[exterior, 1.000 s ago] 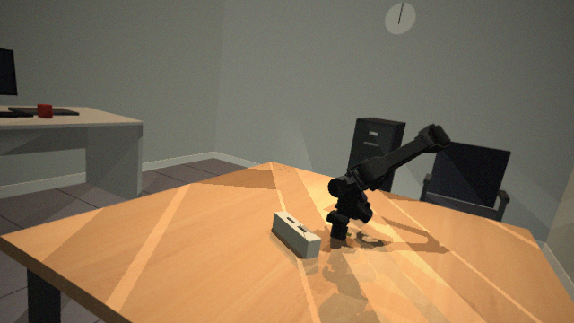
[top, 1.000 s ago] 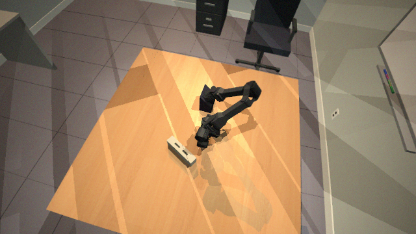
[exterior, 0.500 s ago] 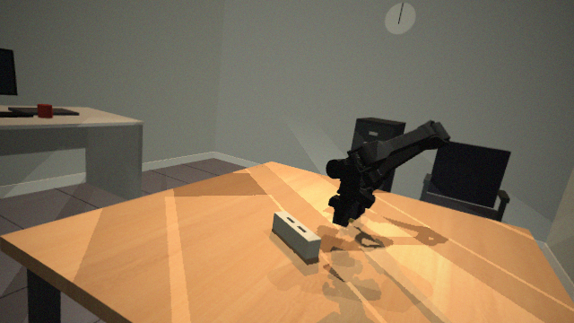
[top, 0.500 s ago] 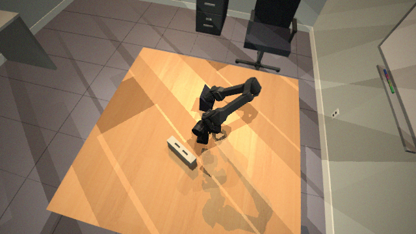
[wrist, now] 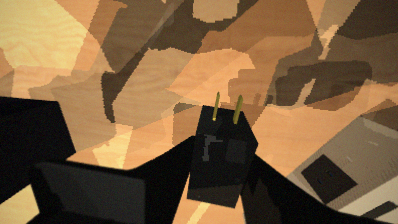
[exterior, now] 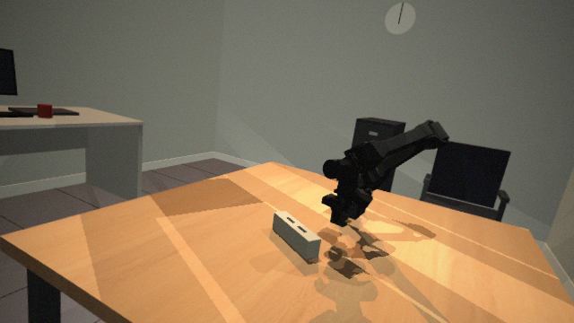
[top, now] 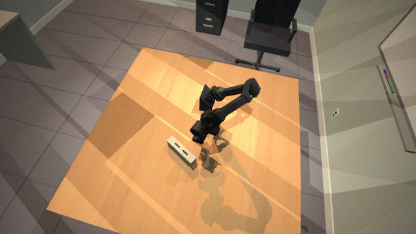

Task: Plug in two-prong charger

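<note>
My gripper tip is now 2 cm to the right of the black two-prong charger and 1 cm below it.
</note>
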